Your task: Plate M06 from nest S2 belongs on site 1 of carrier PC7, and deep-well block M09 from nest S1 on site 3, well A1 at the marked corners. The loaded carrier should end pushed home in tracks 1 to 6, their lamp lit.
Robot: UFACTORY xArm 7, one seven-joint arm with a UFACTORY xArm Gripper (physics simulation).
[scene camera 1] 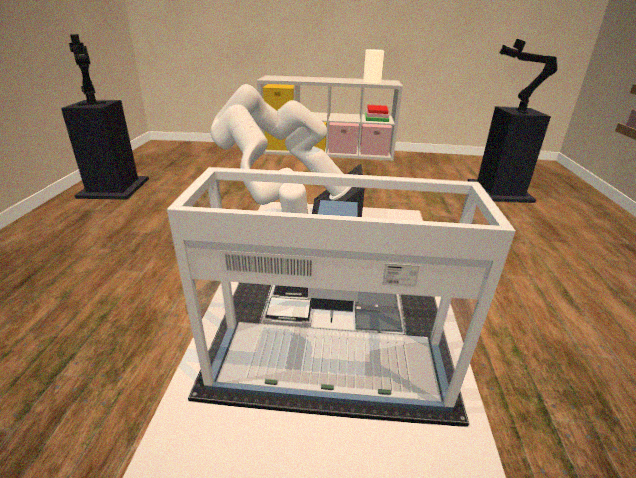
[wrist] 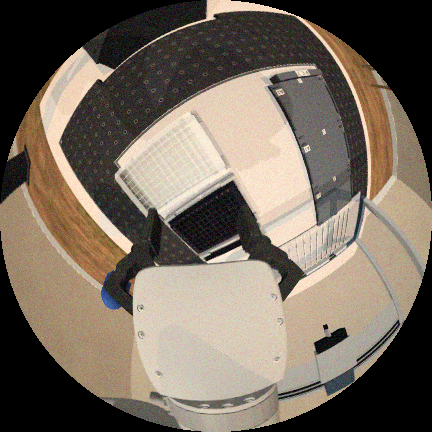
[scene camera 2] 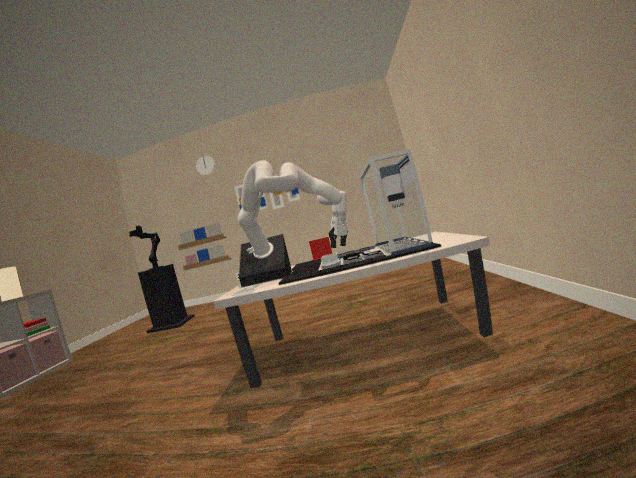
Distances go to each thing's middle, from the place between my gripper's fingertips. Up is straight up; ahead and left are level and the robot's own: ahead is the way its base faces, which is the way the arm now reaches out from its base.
Scene:
I see my gripper 60 mm past the clear well plate (wrist: pixel 177 160), 10 mm to the left of it and 50 mm above it. From my hand the other things lie so: grey carrier (wrist: pixel 307 103) (80 mm ahead, 240 mm to the left, 70 mm below).

